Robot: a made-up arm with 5 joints.
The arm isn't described. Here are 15 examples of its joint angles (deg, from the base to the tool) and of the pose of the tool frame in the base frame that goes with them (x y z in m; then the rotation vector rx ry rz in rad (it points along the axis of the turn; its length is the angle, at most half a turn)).
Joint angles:
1: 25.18 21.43 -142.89 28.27 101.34
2: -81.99 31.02 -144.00 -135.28 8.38
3: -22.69 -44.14 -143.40 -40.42 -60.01
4: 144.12 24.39 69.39 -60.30 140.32
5: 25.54 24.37 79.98 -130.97 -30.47
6: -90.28 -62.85 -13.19 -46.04 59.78
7: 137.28 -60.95 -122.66 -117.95 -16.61
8: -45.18 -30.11 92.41 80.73 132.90
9: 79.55 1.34 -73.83 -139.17 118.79
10: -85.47 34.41 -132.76 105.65 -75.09
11: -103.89 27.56 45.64 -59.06 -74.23
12: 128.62 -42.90 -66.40 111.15 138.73
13: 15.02 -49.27 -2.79 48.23 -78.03
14: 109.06 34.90 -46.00 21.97 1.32
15: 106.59 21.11 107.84 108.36 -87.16
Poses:
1: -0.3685 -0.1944 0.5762 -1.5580 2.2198 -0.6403
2: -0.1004 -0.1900 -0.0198 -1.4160 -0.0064 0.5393
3: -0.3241 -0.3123 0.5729 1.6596 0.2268 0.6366
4: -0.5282 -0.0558 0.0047 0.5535 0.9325 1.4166
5: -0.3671 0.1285 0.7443 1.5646 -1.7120 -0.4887
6: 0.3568 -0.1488 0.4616 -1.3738 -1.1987 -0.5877
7: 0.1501 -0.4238 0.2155 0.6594 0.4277 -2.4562
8: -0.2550 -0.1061 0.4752 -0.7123 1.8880 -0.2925
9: 0.0353 -0.5016 0.2142 -1.7648 -0.2066 0.3851
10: -0.0669 0.1417 0.4162 -0.0265 1.7457 -0.5545
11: 0.3525 -0.0069 0.1723 -0.1327 1.1666 -2.4113
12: -0.1814 -0.2674 0.5655 1.4843 2.4821 1.0344
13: 0.0386 -0.2842 0.4672 -1.4010 -0.8162 2.3903
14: -0.3647 -0.0054 0.2999 1.0631 -2.0083 0.4379
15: -0.0530 -0.0037 0.0987 -0.4307 -1.8524 1.7016
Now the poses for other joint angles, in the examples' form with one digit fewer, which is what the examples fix.
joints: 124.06 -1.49 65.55 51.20 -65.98
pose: -0.082 -0.214 0.407 2.208 1.027 -1.467
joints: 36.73 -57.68 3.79 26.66 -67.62
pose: -0.097 -0.331 0.568 -2.019 -0.403 2.090
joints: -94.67 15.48 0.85 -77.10 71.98
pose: 0.386 -0.259 0.505 -0.358 -0.979 -1.061
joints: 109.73 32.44 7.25 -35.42 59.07
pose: -0.539 -0.161 0.247 -1.190 2.404 0.197
